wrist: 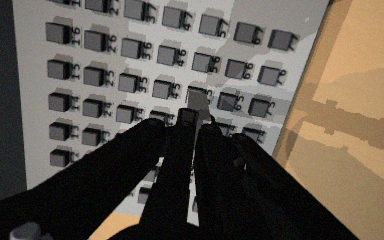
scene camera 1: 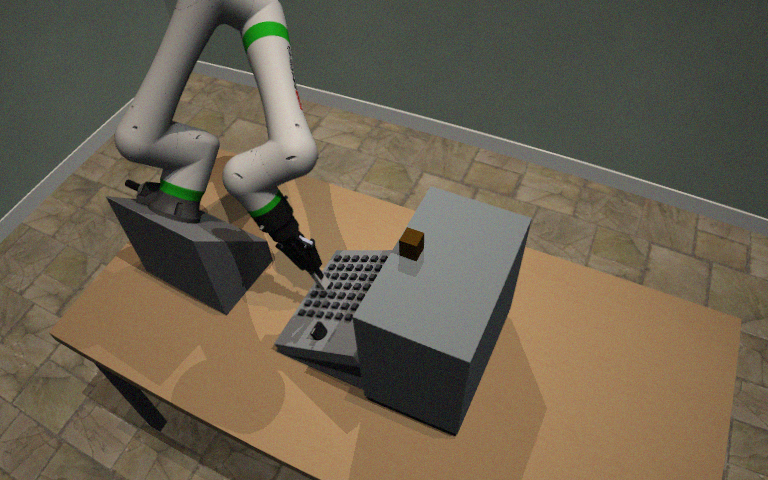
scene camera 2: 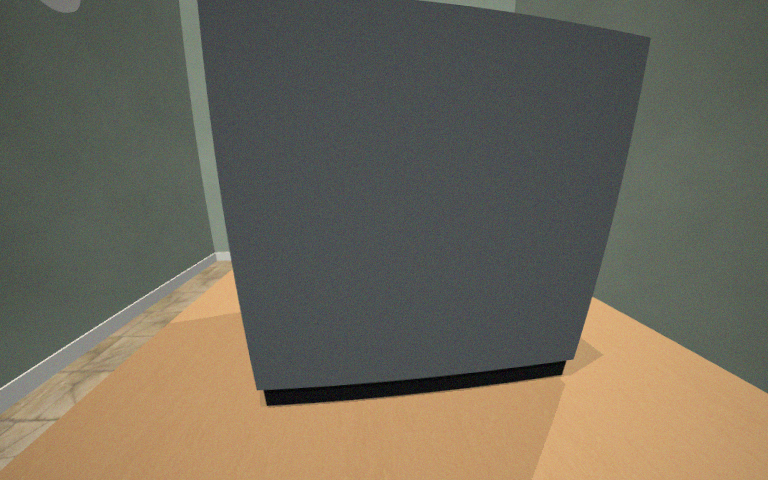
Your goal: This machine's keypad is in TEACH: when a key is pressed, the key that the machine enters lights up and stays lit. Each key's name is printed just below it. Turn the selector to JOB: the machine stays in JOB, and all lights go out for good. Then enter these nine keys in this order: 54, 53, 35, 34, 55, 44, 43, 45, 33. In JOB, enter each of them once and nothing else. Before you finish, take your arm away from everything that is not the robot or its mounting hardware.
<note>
In view: my gripper [scene camera 1: 325, 286].
My gripper shows as well in the wrist view [wrist: 194, 106].
</note>
